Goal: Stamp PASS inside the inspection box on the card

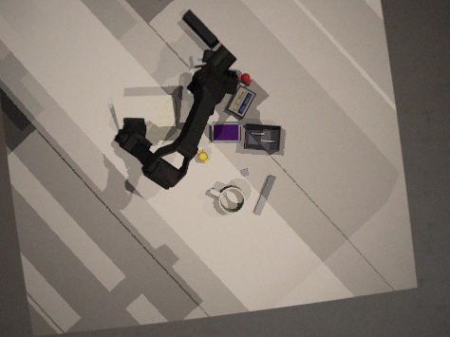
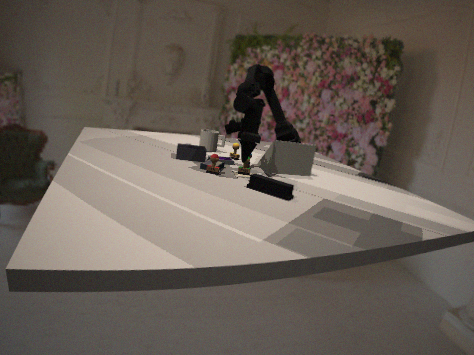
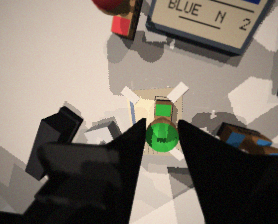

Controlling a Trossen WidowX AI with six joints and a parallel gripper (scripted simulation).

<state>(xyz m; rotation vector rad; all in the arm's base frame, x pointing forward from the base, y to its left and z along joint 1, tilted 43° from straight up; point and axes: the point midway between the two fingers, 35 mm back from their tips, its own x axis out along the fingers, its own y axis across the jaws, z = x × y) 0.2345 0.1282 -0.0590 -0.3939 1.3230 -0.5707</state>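
Now: gripper tip 20 mm above the green-knobbed stamp and 10 mm past it. The rest, counted from my gripper tip: blue-knobbed stamp 90 mm to the right, 40 mm behind, 30 mm below; then card 50 mm below, 20 mm behind, 10 mm to the left; then red-knobbed stamp 100 mm ahead, 30 mm below, 20 mm to the left.
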